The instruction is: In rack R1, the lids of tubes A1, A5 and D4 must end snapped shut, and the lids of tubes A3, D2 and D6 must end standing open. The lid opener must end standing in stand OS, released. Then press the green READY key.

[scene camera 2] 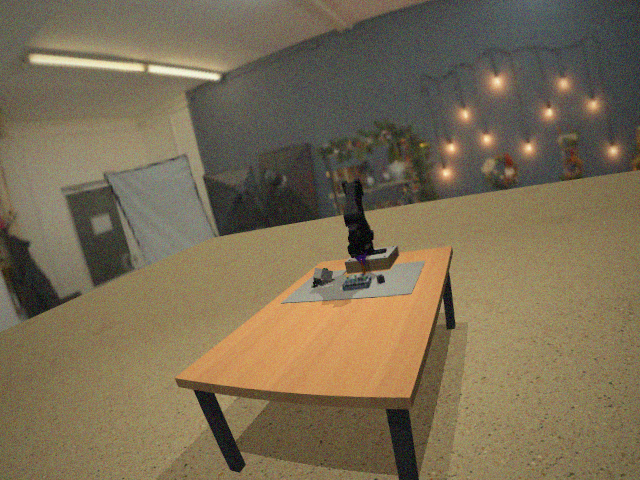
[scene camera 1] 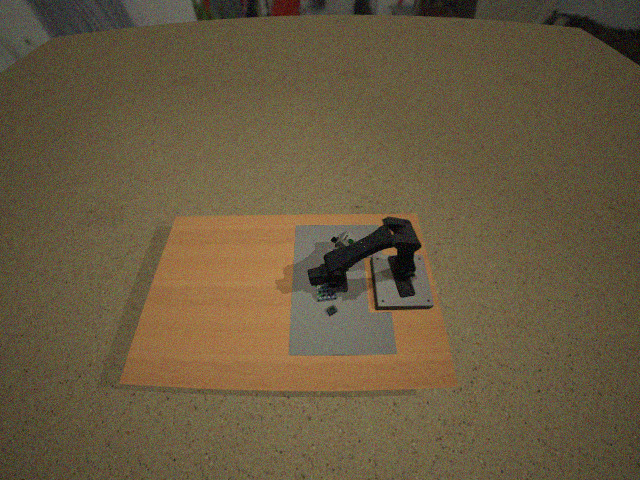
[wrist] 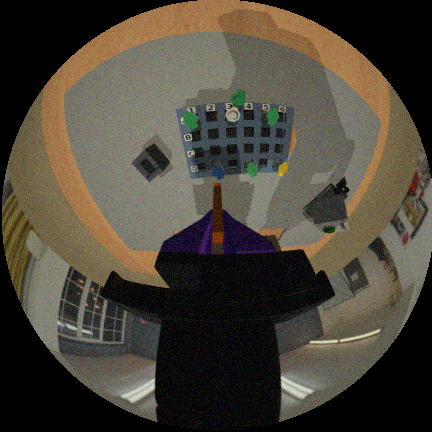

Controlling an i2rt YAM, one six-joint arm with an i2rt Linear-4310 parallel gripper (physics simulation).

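Note:
Blue rack R1 lies on the grey mat. In the wrist view, tube A3 shows a white open mouth, with its green lid standing behind it. Green lids sit over A1 and A5. At row D I see a blue lid at D2, a green one at D4 and a yellow one at D6; I cannot tell whether these are shut. My gripper is shut on the brown lid opener, whose tip points at D2 from just short of the rack's near edge.
The dark stand OS stands empty beside the rack. A grey box carries the green READY key. The arm's base plate is on the mat's right side.

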